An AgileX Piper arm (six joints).
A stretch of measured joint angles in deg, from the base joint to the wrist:
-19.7, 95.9, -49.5, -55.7, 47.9, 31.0
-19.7, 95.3, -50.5, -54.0, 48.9, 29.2
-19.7, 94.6, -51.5, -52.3, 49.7, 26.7
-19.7, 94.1, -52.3, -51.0, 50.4, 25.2
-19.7, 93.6, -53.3, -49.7, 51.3, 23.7
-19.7, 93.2, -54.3, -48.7, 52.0, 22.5
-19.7, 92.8, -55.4, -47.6, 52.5, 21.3
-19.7, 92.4, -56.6, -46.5, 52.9, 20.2
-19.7, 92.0, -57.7, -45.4, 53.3, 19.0
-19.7, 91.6, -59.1, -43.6, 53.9, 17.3
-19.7, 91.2, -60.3, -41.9, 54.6, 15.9
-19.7, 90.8, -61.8, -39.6, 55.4, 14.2
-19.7, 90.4, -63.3, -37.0, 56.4, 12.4
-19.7, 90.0, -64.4, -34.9, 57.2, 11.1
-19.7, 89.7, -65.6, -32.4, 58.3, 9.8
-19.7, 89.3, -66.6, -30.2, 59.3, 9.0
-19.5, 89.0, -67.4, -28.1, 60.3, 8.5
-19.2, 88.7, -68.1, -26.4, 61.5, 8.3
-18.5, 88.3, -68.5, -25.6, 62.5, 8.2
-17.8, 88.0, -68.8, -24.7, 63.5, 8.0
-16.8, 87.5, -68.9, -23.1, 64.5, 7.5
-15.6, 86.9, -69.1, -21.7, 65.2, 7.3
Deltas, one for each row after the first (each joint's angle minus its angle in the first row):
0.0, -0.6, -1.0, 1.7, 1.0, -1.8
0.0, -1.3, -2.0, 3.4, 1.8, -4.3
0.0, -1.8, -2.8, 4.7, 2.5, -5.8
0.0, -2.3, -3.8, 6.0, 3.4, -7.3
0.0, -2.7, -4.8, 7.0, 4.1, -8.5
0.0, -3.1, -5.9, 8.1, 4.6, -9.7
0.0, -3.5, -7.1, 9.2, 5.0, -10.8
0.0, -3.9, -8.2, 10.3, 5.4, -12.0
0.0, -4.3, -9.6, 12.1, 6.0, -13.7
0.0, -4.7, -10.8, 13.8, 6.7, -15.1
0.0, -5.1, -12.3, 16.1, 7.5, -16.8
0.0, -5.5, -13.8, 18.7, 8.5, -18.6
0.0, -5.9, -14.9, 20.8, 9.3, -19.9
0.0, -6.2, -16.1, 23.3, 10.4, -21.2
0.0, -6.6, -17.1, 25.5, 11.4, -22.0
0.2, -6.9, -17.9, 27.6, 12.4, -22.5
0.5, -7.2, -18.6, 29.3, 13.6, -22.7
1.2, -7.6, -19.0, 30.1, 14.6, -22.8
1.9, -7.9, -19.3, 31.0, 15.6, -23.0
2.9, -8.4, -19.4, 32.6, 16.6, -23.5
4.1, -9.0, -19.6, 34.0, 17.3, -23.7

